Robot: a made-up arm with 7 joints. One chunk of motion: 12 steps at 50 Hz.
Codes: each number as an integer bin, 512 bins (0 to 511) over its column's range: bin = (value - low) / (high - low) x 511, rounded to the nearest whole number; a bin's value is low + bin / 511 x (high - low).
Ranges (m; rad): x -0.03..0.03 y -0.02..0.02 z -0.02..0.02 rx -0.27..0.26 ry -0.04..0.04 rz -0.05..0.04
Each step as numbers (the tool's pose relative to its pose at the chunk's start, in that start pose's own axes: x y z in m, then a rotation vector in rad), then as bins.
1 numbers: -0.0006 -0.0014 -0.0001 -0.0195 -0.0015 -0.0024
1 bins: 250 238 254 242 246 270
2 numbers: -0.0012 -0.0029 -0.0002 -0.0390 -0.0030 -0.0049
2 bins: 245 218 253 223 236 256
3 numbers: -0.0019 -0.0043 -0.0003 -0.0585 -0.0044 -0.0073
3 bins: 239 201 252 204 227 242
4 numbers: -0.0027 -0.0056 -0.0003 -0.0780 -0.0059 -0.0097
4 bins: 233 184 252 185 218 229
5 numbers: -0.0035 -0.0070 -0.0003 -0.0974 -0.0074 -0.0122
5 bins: 226 166 252 166 208 215
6 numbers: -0.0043 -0.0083 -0.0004 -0.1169 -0.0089 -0.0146
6 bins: 219 149 250 148 199 201
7 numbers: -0.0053 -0.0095 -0.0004 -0.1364 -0.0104 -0.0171
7 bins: 210 134 250 129 189 187
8 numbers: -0.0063 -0.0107 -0.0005 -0.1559 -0.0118 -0.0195
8 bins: 202 119 249 110 180 173
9 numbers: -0.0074 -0.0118 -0.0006 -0.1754 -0.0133 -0.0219
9 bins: 192 105 248 91 171 160
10 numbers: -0.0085 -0.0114 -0.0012 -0.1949 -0.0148 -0.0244
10 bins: 183 110 240 72 161 145
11 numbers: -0.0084 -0.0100 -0.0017 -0.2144 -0.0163 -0.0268
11 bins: 184 128 234 54 151 132
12 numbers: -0.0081 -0.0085 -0.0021 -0.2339 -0.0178 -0.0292
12 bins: 187 147 229 35 142 118
